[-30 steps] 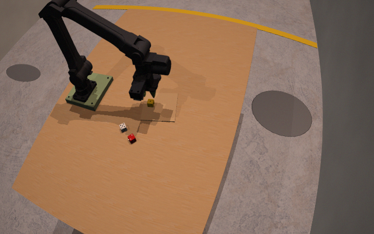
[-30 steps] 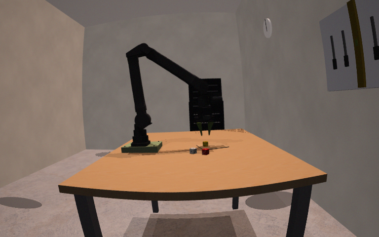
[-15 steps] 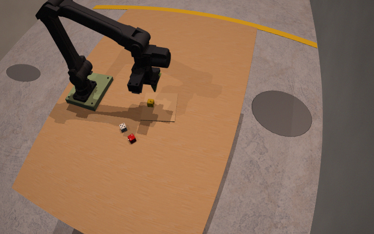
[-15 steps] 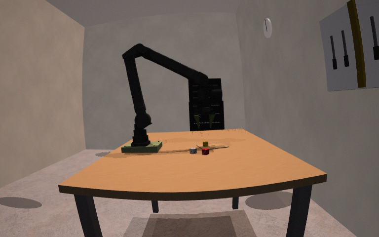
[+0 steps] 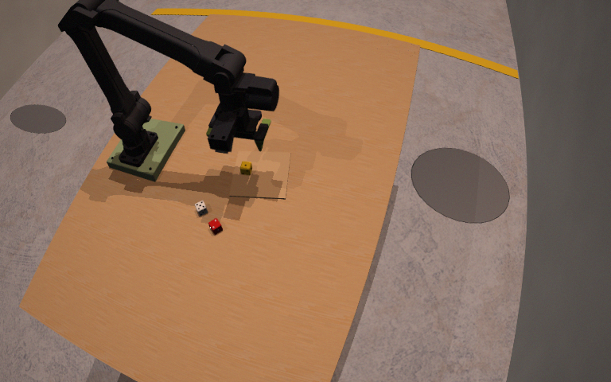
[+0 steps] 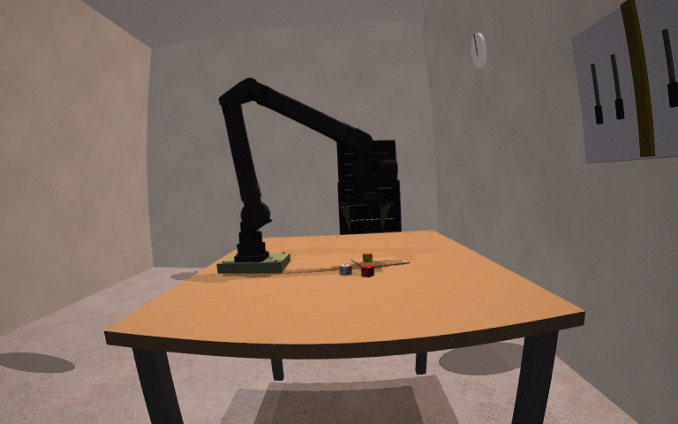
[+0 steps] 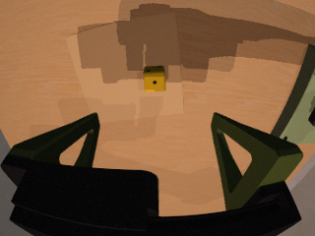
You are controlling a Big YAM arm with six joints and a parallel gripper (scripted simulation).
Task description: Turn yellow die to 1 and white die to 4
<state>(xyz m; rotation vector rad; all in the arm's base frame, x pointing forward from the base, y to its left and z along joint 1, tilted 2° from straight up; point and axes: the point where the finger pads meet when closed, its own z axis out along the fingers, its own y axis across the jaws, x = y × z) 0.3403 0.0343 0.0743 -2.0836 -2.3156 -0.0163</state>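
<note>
My hand is 140 mm to the left of the white die, 90 mm above it and 60 mm past it. Also, from my hand: yellow die (90 mm below); then tan mat (100 mm below, 40 mm ahead); then red die (180 mm to the right, 90 mm below, 10 mm behind).
</note>
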